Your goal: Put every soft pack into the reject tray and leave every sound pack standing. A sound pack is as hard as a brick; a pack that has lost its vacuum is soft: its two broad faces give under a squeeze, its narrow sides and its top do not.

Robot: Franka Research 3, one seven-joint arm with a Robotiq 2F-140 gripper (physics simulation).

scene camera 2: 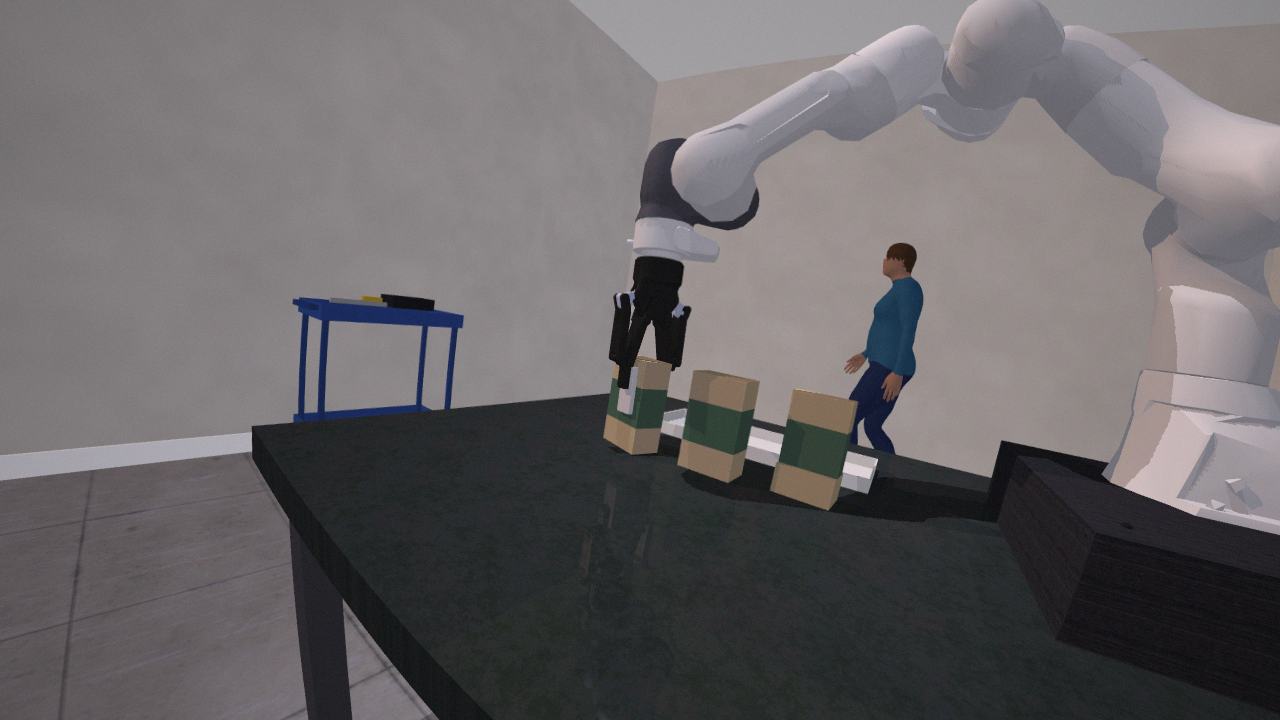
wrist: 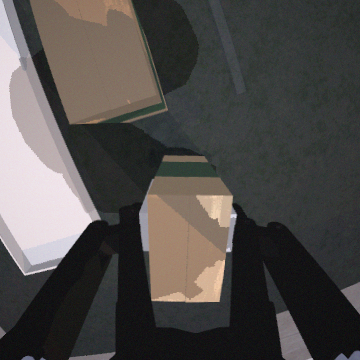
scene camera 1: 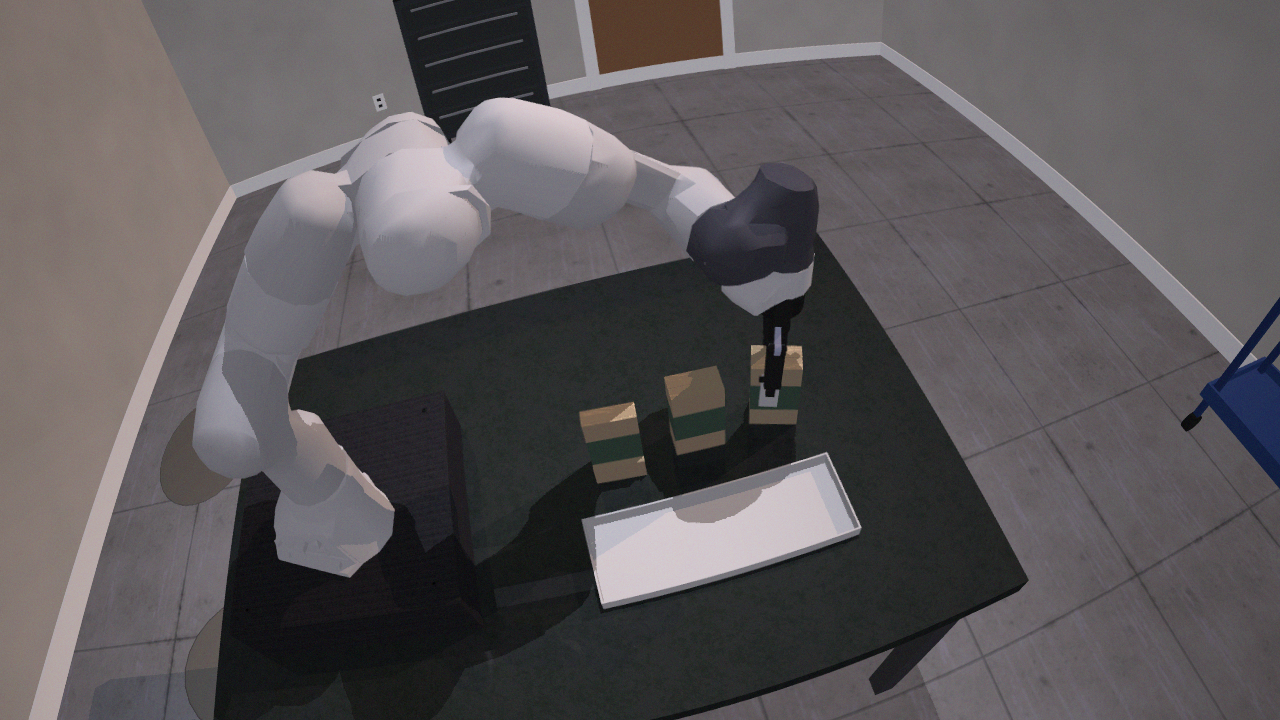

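Three tan packs with green bands stand upright in a row. My gripper (scene camera 1: 773,383) (scene camera 2: 642,390) (wrist: 184,193) points down and is shut on the far-end pack (scene camera 1: 789,402) (scene camera 2: 650,408) (wrist: 182,255), farthest from the arm's base, with pads on its two broad faces. That pack stands on the table; whether its faces give cannot be told. The middle pack (scene camera 1: 696,422) (scene camera 2: 717,428) (wrist: 100,65) and the pack nearest the base (scene camera 1: 614,448) (scene camera 2: 814,447) stand untouched. The white reject tray (scene camera 1: 644,559) (scene camera 2: 860,472) (wrist: 35,200) lies alongside the row and holds no pack.
The arm's dark base block (scene camera 1: 358,591) (scene camera 2: 1163,591) sits at one end of the dark table (scene camera 1: 904,546) (scene camera 2: 501,555). A table edge runs beyond the held pack. A blue cart (scene camera 1: 1253,402) (scene camera 2: 393,313) and a person (scene camera 2: 895,317) are away from the table.
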